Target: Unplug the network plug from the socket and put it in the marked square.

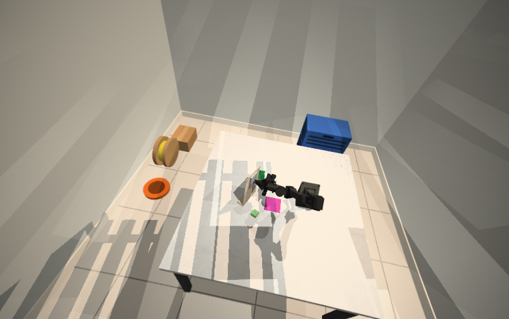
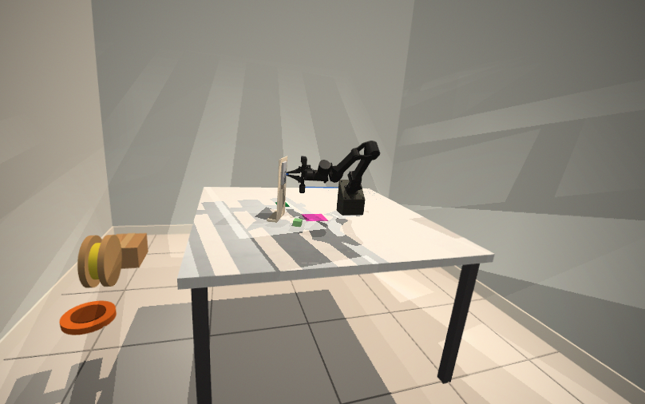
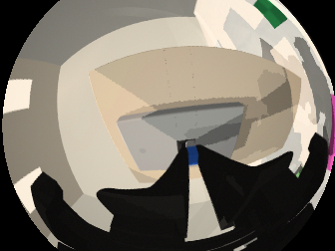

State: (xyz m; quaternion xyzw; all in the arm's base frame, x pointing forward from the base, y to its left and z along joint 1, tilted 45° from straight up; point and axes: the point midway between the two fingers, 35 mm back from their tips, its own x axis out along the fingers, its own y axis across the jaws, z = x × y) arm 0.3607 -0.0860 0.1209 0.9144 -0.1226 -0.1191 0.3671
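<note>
My gripper tip is now 170 mm past the magenta marked square, 30 mm to the right of it and 240 mm above it. Also, from my gripper tip: upright panel: 20 mm ahead, 10 mm to the right, 90 mm below; then green cube: 30 mm behind, 120 mm to the left, 220 mm below; then blue network plug: right at my gripper tip.
</note>
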